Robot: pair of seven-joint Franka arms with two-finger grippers.
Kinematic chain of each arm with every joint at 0, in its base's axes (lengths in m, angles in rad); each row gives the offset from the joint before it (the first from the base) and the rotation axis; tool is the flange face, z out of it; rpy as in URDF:
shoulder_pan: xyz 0 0 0.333 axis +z
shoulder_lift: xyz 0 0 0 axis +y
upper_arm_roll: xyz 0 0 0.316 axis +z
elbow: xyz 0.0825 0 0 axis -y
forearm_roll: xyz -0.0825 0 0.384 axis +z
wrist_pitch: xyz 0 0 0 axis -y
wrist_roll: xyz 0.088 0 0 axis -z
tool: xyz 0 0 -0.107 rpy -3.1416 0 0
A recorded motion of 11 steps. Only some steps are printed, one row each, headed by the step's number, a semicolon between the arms.
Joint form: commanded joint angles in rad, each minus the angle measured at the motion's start. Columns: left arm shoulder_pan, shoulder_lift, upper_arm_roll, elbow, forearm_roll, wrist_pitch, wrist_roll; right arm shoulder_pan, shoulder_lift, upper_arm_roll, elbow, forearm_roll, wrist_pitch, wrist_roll.
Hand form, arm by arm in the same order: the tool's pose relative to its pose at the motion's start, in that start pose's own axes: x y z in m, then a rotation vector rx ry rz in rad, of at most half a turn. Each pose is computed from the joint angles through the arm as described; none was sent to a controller.
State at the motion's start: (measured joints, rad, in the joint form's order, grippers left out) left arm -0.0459 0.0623 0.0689 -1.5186 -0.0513 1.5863 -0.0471; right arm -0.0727 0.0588 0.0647 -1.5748 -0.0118 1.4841 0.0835
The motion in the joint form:
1: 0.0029 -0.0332 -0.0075 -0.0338 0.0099 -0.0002 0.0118; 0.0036 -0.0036 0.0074 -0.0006 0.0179 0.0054 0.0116
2: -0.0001 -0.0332 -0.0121 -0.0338 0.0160 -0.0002 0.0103; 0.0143 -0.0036 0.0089 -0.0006 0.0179 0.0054 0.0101
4: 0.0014 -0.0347 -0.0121 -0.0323 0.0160 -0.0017 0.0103; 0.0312 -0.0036 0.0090 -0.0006 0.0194 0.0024 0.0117
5: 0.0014 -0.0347 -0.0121 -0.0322 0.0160 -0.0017 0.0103; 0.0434 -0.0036 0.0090 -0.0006 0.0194 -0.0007 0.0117
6: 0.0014 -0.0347 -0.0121 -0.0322 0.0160 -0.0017 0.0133; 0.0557 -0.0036 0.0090 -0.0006 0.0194 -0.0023 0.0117
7: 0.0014 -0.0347 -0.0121 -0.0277 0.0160 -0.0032 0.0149; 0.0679 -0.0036 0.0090 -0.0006 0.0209 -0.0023 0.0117
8: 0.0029 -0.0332 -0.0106 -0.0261 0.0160 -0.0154 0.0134; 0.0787 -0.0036 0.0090 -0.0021 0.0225 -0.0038 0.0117
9: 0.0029 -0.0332 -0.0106 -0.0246 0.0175 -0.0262 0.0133; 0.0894 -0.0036 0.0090 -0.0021 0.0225 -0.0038 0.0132
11: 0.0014 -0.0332 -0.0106 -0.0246 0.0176 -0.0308 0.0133; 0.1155 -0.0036 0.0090 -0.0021 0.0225 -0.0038 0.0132
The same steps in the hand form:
1: -0.0104 0.0004 -0.0028 0.0074 -0.0008 0.0164; -0.0013 -0.0081 -0.0021 0.0171 0.0069 -0.0008
2: -0.0106 0.0040 -0.0026 0.0133 -0.0008 0.0226; -0.0020 -0.0148 -0.0022 0.0154 0.0071 -0.0144
4: -0.0111 0.0032 -0.0041 0.0132 0.0007 0.0212; -0.0034 -0.0244 -0.0019 0.0141 0.0041 -0.0298
5: -0.0111 0.0032 -0.0042 0.0132 0.0008 0.0212; -0.0047 -0.0311 -0.0017 0.0120 0.0012 -0.0418
6: -0.0111 0.0032 -0.0042 0.0132 0.0008 0.0242; -0.0058 -0.0379 -0.0015 0.0100 -0.0003 -0.0540
7: -0.0112 0.0033 -0.0062 0.0131 0.0038 0.0260; -0.0069 -0.0448 -0.0015 0.0097 -0.0003 -0.0662
8: -0.0119 0.0016 -0.0051 0.0137 -0.0082 0.0214; -0.0080 -0.0510 -0.0007 0.0092 -0.0034 -0.0770
9: -0.0130 0.0014 -0.0048 0.0156 -0.0174 0.0213; -0.0091 -0.0568 -0.0006 0.0076 -0.0033 -0.0861
11: -0.0136 0.0022 -0.0044 0.0160 -0.0220 0.0228; -0.0119 -0.0712 -0.0005 0.0037 -0.0030 -0.1119

